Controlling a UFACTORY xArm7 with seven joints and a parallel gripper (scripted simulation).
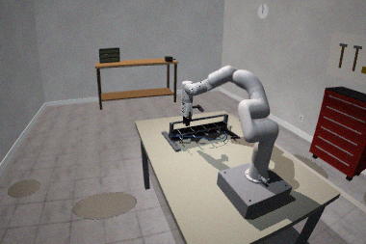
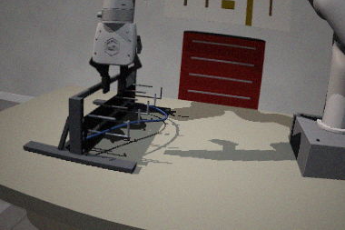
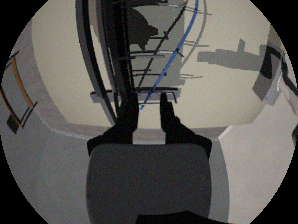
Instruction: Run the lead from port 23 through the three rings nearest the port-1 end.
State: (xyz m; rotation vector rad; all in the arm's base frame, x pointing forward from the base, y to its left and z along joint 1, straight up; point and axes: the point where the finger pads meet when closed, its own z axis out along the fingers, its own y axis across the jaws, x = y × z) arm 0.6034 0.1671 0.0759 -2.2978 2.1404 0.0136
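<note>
The rack is 7 cm ahead of my hand, 14 cm to the right of it and 10 cm below it.
</note>
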